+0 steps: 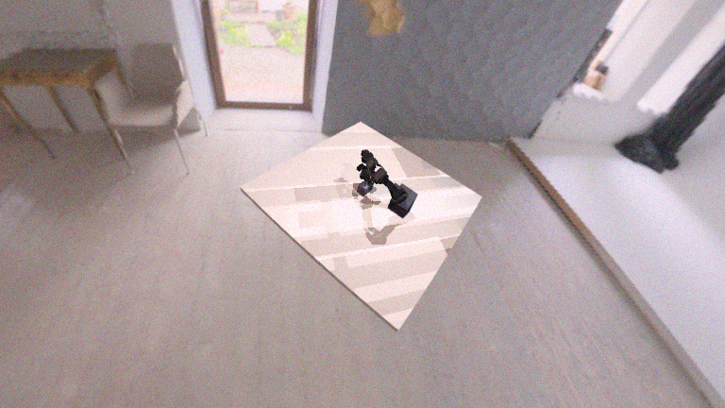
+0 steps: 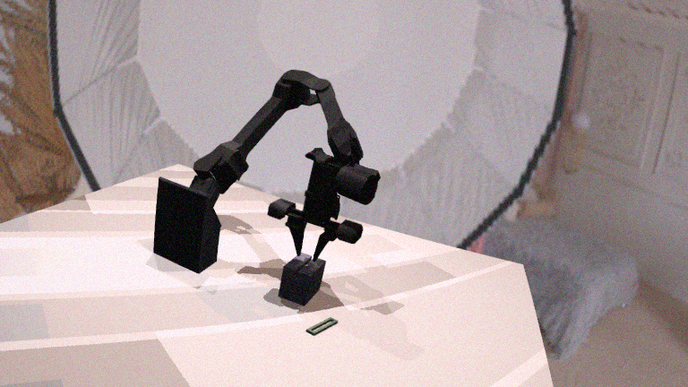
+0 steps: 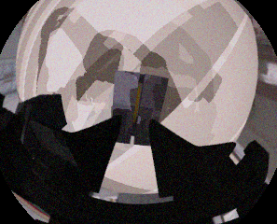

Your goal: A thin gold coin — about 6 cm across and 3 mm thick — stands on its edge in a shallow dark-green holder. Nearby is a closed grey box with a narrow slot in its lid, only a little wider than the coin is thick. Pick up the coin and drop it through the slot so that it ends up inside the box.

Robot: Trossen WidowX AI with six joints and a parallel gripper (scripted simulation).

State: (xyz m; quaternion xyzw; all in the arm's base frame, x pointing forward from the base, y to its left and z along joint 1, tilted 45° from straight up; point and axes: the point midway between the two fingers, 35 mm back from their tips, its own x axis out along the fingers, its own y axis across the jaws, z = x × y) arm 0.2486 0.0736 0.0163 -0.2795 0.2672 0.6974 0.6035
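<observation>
Right now the gold coin is 6 cm below my gripper tip.
</observation>
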